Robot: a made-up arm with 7 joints. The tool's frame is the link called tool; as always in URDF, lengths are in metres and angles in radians.
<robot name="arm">
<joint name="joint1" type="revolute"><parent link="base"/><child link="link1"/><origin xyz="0 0 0.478"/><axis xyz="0 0 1"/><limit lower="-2.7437" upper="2.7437" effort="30" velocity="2.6"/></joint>
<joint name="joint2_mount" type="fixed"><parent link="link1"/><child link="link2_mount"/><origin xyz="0 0 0"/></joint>
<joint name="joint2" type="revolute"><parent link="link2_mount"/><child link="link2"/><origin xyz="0 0 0" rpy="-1.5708 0 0"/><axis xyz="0 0 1"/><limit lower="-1.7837" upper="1.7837" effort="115" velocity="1.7"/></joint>
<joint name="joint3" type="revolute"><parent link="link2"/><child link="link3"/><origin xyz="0 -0.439 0" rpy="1.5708 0 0"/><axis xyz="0 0 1"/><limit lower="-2.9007" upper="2.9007" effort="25" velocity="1.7"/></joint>
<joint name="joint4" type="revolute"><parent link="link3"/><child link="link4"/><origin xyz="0.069 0 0" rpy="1.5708 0 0"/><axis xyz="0 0 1"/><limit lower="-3.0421" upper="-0.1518" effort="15" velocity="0.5"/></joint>
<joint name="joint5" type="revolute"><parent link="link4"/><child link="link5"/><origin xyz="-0.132 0.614 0" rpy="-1.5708 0 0"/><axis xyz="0 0 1"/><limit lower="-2.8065" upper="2.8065" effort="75" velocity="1.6"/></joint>
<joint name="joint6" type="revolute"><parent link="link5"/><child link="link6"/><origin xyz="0 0 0" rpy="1.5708 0 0"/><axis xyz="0 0 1"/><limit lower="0.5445" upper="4.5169" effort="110" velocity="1.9"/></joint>
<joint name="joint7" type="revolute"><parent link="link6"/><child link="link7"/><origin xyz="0.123 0 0" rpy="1.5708 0 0"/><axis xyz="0 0 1"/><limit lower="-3.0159" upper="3.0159" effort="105" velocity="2.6"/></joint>
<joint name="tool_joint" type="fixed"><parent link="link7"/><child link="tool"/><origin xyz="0 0 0"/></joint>
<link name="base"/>
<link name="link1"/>
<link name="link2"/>
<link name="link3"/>
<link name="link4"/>
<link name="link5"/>
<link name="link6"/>
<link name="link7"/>
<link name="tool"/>
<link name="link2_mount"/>
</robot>
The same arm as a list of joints. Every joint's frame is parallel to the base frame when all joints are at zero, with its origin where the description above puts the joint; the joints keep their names.
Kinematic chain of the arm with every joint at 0, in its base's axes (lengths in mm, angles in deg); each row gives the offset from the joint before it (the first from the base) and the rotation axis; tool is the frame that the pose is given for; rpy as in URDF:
joint1: xyz 0 0 478 axis +z
joint2: xyz 0 0 0 axis +y
joint3: xyz 0 0 439 axis +z
joint4: xyz 69 0 0 axis -y
joint5: xyz -132 0 614 axis +z
joint6: xyz 0 0 0 axis -y
joint7: xyz 123 0 0 axis -z
tool: xyz 0 0 0 rpy -180 0 0
Joint limits (deg, base to tool): -157.2..157.2 -102.2..102.2 -166.2..166.2 -174.3..-8.7 -160.8..160.8 31.2..258.8 -172.8..172.8

